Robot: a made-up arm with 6 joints.
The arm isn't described. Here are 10 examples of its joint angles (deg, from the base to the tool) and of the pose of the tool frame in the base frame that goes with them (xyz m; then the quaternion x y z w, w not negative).
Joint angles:
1: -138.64 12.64 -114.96 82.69 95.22 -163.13
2: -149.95 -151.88 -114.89 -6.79 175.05 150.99
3: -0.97 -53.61 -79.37 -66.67 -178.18 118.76
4: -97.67 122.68 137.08 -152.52 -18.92 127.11
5: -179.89 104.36 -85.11 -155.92 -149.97 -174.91
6: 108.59 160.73 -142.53 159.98 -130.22 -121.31
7: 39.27 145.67 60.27 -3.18 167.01 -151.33
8: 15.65 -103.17 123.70 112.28 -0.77 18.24
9: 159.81 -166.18 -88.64 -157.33 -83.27 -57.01
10: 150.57 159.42 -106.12 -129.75 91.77 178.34
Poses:
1: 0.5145 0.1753 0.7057 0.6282 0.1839 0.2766 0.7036
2: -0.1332 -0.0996 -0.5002 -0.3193 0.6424 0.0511 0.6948
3: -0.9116 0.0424 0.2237 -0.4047 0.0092 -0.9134 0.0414
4: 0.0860 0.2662 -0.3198 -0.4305 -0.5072 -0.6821 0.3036
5: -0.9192 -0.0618 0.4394 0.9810 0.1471 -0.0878 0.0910
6: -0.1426 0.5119 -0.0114 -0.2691 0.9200 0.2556 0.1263
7: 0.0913 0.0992 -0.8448 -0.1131 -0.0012 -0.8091 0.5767
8: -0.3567 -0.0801 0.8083 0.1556 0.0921 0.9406 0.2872
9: -0.4715 0.0734 -0.8690 0.2734 -0.9396 0.1959 0.0639
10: -0.5579 0.4572 0.0064 0.3868 0.3216 0.8577 0.1063
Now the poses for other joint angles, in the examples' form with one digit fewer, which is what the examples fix.
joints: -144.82 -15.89 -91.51 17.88 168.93 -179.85
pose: 0.567 0.360 0.699 0.251 -0.451 0.147 0.844
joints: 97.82 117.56 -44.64 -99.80 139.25 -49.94
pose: -0.053 1.121 0.010 -0.478 0.574 -0.658 0.097
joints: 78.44 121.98 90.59 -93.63 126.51 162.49
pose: 0.185 0.255 -0.697 -0.286 0.425 -0.310 0.801
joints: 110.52 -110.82 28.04 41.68 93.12 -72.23
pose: 0.315 -1.261 0.131 -0.076 -0.357 0.317 0.875
